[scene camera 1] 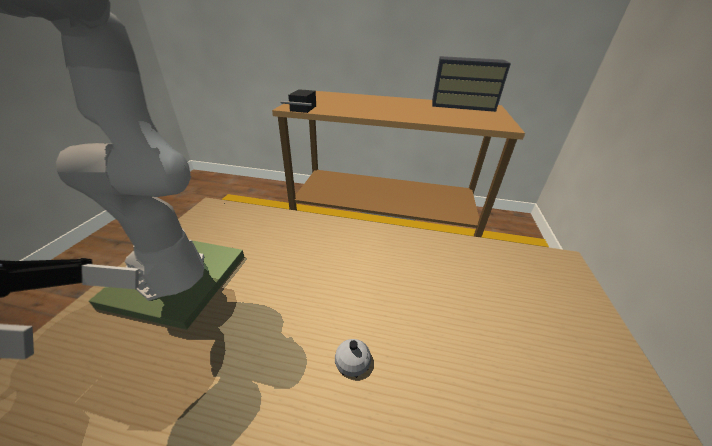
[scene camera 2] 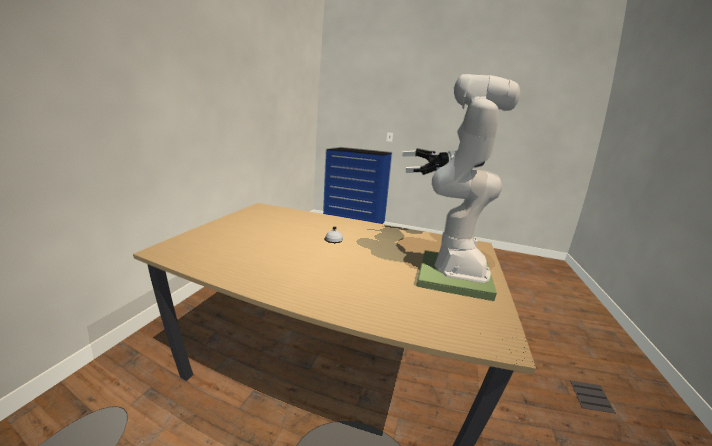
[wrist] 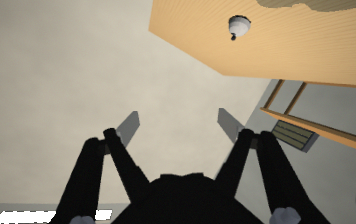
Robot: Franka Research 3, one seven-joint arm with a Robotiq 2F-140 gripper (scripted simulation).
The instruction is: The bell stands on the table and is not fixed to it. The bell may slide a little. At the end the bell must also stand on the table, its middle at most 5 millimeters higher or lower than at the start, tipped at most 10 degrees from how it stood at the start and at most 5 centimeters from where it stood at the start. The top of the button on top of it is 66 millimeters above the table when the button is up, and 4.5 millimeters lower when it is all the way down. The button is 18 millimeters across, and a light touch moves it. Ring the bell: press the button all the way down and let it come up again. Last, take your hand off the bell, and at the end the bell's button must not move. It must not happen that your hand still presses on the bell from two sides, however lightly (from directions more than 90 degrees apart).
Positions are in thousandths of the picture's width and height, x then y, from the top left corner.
Observation:
In view: my gripper (scene camera 1: 134, 680) and a bell (scene camera 1: 496, 815).
My gripper also shows in the wrist view (wrist: 501, 520).

